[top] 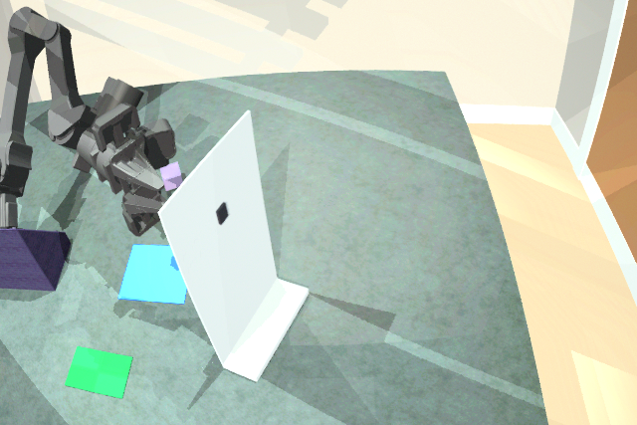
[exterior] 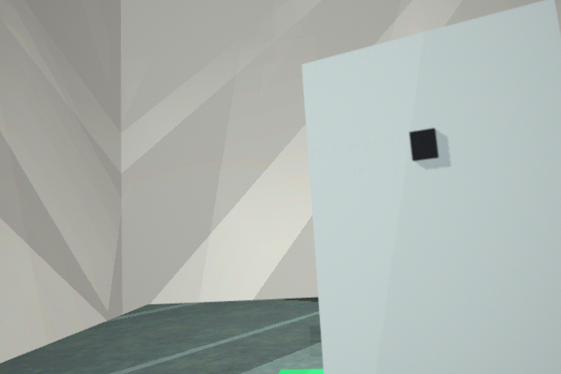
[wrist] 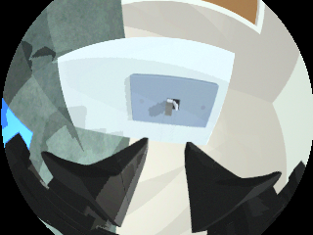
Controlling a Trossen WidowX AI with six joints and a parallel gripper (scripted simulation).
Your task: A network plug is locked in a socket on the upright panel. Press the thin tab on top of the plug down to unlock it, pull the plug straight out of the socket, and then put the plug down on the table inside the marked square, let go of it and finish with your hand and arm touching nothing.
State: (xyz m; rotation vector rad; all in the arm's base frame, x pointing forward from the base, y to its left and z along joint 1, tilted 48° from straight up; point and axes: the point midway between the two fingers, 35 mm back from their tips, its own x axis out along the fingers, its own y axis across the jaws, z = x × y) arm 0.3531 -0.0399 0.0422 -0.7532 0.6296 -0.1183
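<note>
My gripper tip is 60 mm short of the network plug and 20 mm to the left of it. The rest, counted from my gripper tip: white upright panel (80 mm below, 80 mm ahead, 30 mm to the right); green square (220 mm below, 150 mm to the right, 150 mm behind); cyan square (220 mm below, 100 mm behind, 60 mm to the left).
</note>
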